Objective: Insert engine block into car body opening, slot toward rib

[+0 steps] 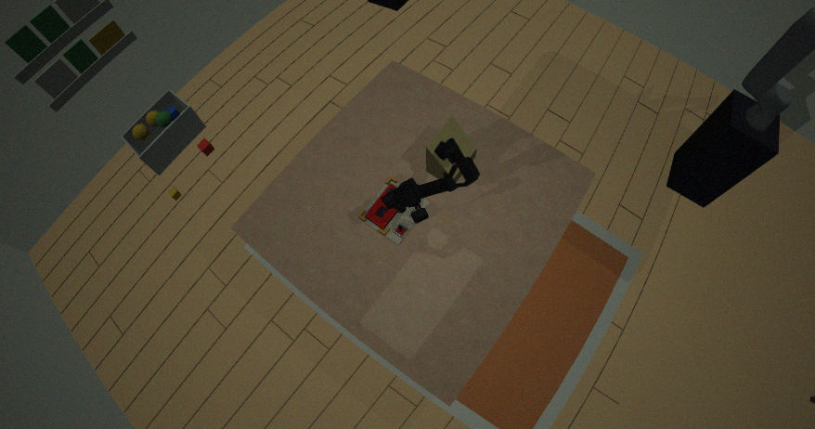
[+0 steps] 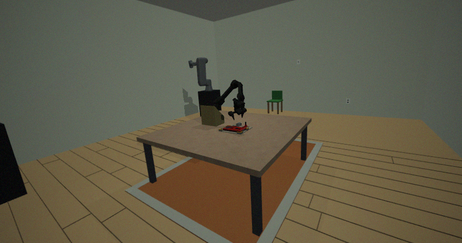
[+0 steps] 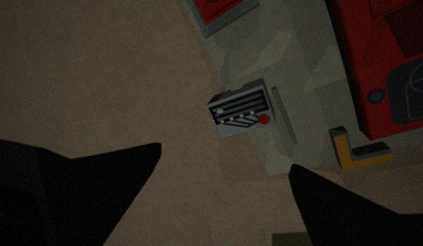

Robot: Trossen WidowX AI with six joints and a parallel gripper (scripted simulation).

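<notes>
Right now my gripper tip is 60 mm above the grey engine block, 20 mm short of it and 10 mm to the left of it.
</notes>
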